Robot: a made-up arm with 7 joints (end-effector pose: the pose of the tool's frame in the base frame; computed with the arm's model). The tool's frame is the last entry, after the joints.
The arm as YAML. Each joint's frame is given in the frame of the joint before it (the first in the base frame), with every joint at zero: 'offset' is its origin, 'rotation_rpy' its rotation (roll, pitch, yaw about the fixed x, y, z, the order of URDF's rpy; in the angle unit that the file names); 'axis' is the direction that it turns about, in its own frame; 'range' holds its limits. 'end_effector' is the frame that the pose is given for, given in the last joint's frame.
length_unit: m
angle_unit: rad
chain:
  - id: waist
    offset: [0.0, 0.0, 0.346]
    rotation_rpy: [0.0, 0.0, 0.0]
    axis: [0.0, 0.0, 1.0]
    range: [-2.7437, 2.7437]
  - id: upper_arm
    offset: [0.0, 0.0, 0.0]
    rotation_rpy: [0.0, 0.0, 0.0]
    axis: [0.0, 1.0, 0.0]
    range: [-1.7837, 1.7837]
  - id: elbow
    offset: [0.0, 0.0, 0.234]
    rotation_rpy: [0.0, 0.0, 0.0]
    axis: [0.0, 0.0, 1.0]
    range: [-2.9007, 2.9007]
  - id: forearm
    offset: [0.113, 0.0, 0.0]
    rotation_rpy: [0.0, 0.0, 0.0]
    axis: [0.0, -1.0, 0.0]
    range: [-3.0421, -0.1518]
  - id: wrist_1
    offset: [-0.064, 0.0, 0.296]
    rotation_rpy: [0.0, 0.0, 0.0]
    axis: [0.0, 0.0, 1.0]
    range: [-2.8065, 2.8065]
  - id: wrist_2
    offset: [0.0, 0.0, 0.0]
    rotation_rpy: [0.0, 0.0, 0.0]
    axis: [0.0, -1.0, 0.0]
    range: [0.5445, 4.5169]
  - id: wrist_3
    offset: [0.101, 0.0, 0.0]
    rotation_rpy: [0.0, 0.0, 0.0]
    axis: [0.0, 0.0, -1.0]
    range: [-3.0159, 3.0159]
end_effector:
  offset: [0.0, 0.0, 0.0]
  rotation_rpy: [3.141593, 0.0, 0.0]
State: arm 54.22 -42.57 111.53 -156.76 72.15 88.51 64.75
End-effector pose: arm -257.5 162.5 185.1 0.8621 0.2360 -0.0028 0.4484
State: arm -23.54 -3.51 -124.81 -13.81 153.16 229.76 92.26
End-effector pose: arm -176.3 -47.8 786.1 0.4147 -0.3449 -0.5680 0.6216
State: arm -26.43 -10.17 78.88 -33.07 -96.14 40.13 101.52
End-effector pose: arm 120.1 197.1 934.8 0.3199 -0.8044 0.5005 0.0086
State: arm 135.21 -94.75 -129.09 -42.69 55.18 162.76 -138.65
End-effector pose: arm 478.9 -276.2 84.0 0.8040 0.1623 0.5713 0.0288
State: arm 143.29 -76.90 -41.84 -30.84 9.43 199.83 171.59
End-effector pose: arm 459.6 -235.2 539.3 0.5726 0.0924 0.6638 0.4722
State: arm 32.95 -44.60 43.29 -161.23 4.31 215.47 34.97
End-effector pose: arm -7.8 257.3 556.5 -0.6219 -0.3225 -0.5690 0.4307
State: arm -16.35 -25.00 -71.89 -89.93 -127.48 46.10 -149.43
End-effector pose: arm -187.8 -440.0 696.1 -0.6798 0.0044 0.5197 0.5175
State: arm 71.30 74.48 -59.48 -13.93 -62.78 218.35 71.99
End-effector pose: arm 182.8 458.5 382.0 -0.2682 -0.7245 -0.5853 0.2463
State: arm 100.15 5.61 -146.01 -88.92 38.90 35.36 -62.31
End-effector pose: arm 358.2 -274.6 620.5 -0.8349 -0.2780 0.0170 0.4747
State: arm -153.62 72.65 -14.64 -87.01 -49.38 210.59 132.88
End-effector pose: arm -420.2 -180.7 115.4 -0.4115 -0.8427 0.3188 0.1372
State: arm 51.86 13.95 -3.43 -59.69 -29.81 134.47 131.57
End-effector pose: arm 289.4 389.8 769.5 -0.6662 0.5018 -0.2551 0.4892
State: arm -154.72 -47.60 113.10 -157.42 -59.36 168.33 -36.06
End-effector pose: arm 238.9 -196.2 180.0 0.7730 0.4497 -0.4226 0.1470
